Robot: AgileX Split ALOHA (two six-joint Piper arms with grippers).
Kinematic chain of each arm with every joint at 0, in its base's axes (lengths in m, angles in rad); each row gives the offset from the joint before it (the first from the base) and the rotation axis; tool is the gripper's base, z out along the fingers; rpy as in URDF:
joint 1: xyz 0 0 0.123 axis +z
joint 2: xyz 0 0 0 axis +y
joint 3: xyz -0.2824 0 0.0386 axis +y
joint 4: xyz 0.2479 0 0.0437 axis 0.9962 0 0.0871
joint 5: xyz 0 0 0 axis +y
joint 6: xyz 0.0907 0 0.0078 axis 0.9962 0 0.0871
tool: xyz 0 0 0 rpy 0 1.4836 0
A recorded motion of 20 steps. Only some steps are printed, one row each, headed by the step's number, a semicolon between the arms.
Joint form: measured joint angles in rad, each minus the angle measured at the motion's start. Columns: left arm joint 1, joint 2, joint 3, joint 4, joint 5, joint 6; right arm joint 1, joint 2, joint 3, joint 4, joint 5, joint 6.
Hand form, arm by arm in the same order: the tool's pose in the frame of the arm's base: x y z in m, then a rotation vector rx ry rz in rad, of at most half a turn. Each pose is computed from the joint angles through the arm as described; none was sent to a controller.
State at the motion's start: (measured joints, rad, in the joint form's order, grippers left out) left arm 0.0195 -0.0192 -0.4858 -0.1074 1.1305 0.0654; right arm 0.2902 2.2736 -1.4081 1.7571 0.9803 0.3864
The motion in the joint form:
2: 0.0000 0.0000 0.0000 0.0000 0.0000 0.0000; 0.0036 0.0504 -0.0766 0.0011 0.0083 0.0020
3: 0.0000 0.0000 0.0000 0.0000 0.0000 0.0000; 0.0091 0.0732 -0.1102 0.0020 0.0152 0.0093
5: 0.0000 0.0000 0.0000 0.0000 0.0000 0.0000; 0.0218 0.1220 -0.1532 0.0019 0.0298 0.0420
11: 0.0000 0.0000 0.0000 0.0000 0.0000 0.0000; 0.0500 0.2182 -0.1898 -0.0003 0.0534 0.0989
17: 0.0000 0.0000 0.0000 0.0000 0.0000 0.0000; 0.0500 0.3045 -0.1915 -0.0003 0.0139 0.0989
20: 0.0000 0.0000 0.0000 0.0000 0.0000 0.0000; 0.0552 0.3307 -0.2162 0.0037 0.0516 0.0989
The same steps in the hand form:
2: -0.0093 -0.0090 0.2680 0.0582 2.1043 -0.0789; 0.4240 0.2064 0.1236 -1.3754 -1.6642 -1.5005
3: -0.0093 -0.0090 0.2680 0.0582 2.1043 -0.0789; 0.4282 0.2107 0.1216 -1.3601 -1.6597 -1.5056
5: -0.0093 -0.0090 0.2680 0.0582 2.1043 -0.0789; 0.4314 0.2188 0.1098 -1.3557 -1.6288 -1.4735
11: -0.0093 -0.0090 0.2680 0.0582 2.1043 -0.0789; 0.4270 0.2327 0.0737 -1.3763 -1.5668 -1.3598
17: -0.0093 -0.0090 0.2680 0.0582 2.1043 -0.0789; 0.4238 0.2296 0.0303 -1.4710 -1.5539 -1.2700
20: -0.0093 -0.0090 0.2680 0.0582 2.1043 -0.0789; 0.4233 0.2339 0.0258 -1.4296 -1.5377 -1.2694

